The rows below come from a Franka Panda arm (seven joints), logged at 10 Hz.
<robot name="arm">
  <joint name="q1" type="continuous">
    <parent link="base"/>
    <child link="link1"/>
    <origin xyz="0 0 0.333" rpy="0 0 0"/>
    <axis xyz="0 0 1"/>
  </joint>
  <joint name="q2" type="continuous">
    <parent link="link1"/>
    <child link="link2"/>
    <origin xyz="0 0 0" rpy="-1.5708 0 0"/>
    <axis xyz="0 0 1"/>
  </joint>
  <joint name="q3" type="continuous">
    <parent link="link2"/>
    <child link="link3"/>
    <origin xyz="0 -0.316 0" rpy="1.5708 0 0"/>
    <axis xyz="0 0 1"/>
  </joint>
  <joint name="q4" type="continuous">
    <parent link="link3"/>
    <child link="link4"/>
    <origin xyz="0.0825 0 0" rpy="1.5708 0 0"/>
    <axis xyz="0 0 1"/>
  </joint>
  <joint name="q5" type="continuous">
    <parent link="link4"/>
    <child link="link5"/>
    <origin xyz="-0.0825 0.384 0" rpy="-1.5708 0 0"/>
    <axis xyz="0 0 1"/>
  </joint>
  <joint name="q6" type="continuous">
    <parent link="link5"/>
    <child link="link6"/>
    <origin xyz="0 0 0" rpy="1.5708 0 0"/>
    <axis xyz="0 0 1"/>
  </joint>
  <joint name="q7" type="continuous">
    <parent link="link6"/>
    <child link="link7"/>
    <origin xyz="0.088 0 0" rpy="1.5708 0 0"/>
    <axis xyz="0 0 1"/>
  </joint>
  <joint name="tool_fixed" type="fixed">
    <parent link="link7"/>
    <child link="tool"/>
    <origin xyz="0 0 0.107" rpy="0 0 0"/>
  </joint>
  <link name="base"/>
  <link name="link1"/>
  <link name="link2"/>
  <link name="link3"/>
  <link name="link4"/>
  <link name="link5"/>
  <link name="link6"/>
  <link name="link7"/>
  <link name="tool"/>
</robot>
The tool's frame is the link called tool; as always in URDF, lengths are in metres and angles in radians. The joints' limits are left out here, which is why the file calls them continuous.
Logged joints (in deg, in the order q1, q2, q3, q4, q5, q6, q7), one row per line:
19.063 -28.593 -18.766 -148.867 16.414 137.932 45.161
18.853 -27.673 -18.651 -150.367 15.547 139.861 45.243
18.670 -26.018 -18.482 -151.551 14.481 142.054 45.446
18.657 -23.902 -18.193 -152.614 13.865 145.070 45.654
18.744 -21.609 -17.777 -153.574 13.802 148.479 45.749
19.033 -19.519 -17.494 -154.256 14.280 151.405 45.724
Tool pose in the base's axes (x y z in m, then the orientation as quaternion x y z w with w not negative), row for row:
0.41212 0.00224 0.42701 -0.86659 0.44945 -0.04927 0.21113
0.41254 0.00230 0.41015 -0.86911 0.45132 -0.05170 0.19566
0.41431 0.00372 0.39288 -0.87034 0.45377 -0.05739 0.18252
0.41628 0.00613 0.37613 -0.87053 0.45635 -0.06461 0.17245
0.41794 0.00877 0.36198 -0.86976 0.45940 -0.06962 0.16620
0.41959 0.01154 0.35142 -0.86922 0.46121 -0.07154 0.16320
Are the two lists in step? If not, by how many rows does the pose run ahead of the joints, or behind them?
The pose runs 1 row ahead of the joints: the pose in row i belongs to the joints in row i + 1.
